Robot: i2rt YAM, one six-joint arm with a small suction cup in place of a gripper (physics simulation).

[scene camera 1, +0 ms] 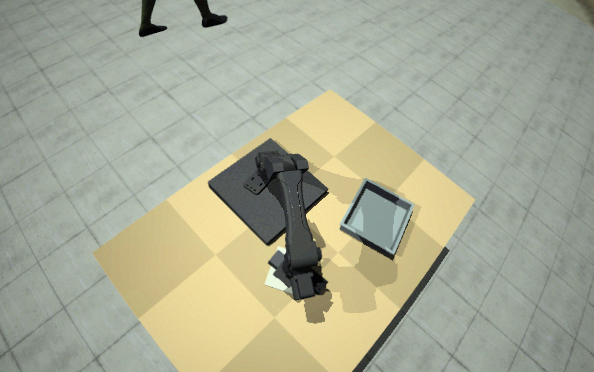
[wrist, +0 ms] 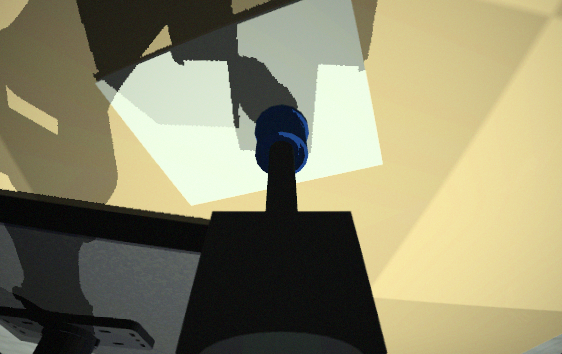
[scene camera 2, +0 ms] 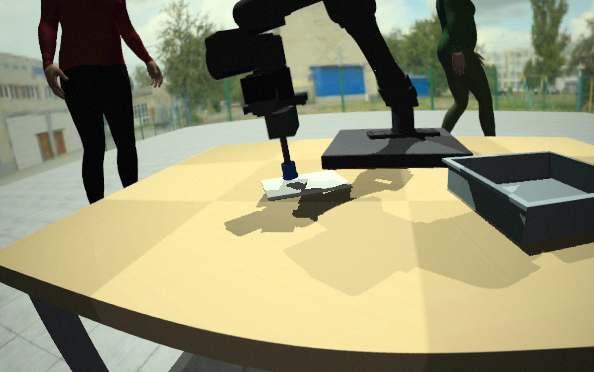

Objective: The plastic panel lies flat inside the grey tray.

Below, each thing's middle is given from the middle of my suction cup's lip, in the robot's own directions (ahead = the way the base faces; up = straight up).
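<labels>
With the pale plastic panel (scene camera 2: 277,188) as my reference, my suction cup is 20 mm to the right of it, 10 mm past it and 30 mm above it. Going by their middles, that panel is the nearest to my suction cup of the things named here. The grey tray (scene camera 2: 534,196) is 160 mm ahead of my suction cup and 390 mm to the left of it.
</labels>
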